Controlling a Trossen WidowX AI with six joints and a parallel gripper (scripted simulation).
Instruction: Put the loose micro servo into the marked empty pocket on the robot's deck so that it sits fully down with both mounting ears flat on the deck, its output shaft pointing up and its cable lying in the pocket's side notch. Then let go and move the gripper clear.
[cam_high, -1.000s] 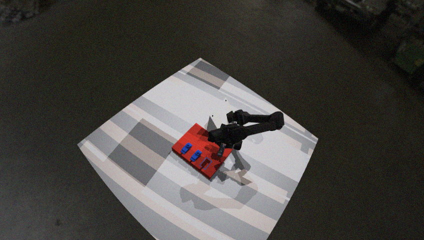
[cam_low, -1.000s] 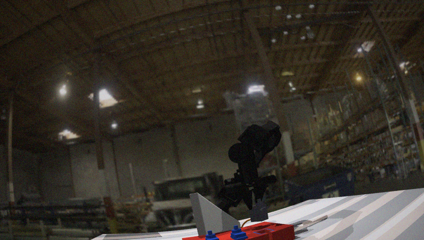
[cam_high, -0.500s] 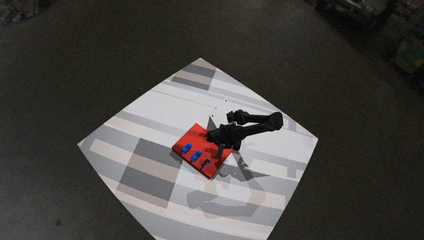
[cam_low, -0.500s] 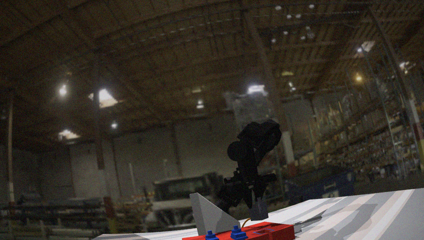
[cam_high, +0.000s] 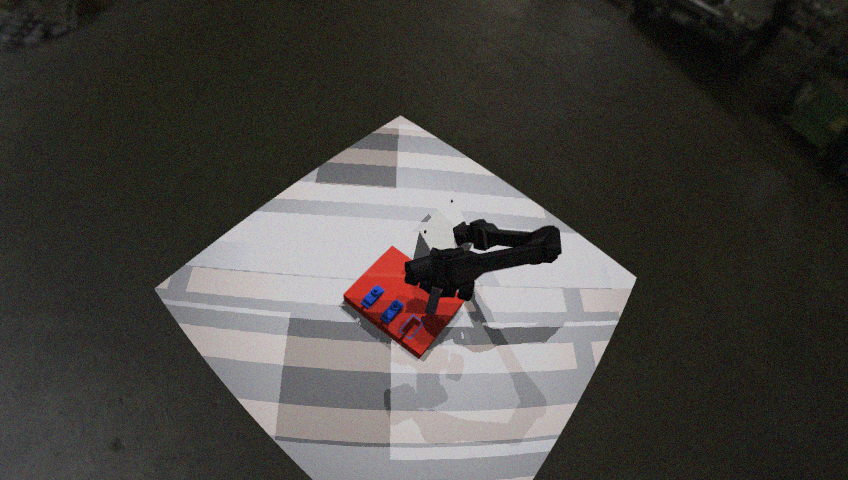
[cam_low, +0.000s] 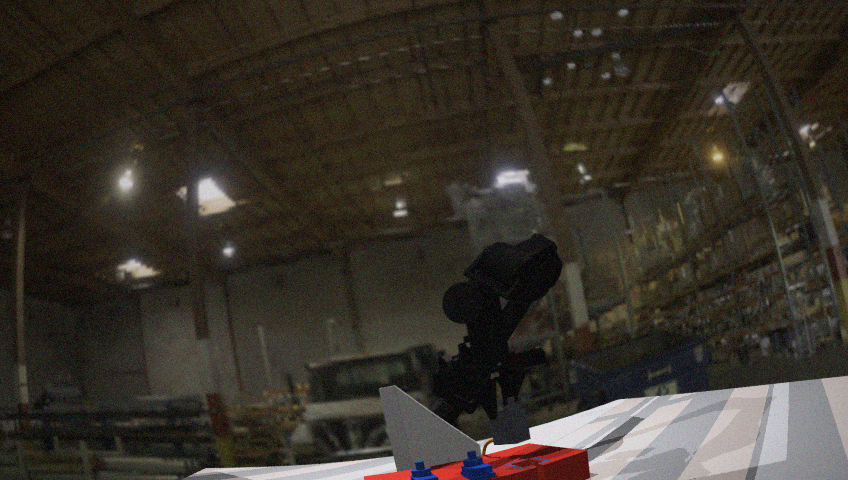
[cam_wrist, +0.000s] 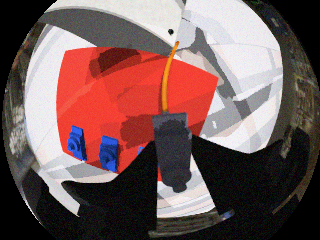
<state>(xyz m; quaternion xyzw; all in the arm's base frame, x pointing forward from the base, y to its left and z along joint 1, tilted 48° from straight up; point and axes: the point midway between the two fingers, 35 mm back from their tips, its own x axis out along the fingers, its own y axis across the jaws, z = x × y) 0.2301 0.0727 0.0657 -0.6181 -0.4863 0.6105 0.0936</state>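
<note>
My gripper tip is 80 mm to the left of the red deck and 100 mm above it.
</note>
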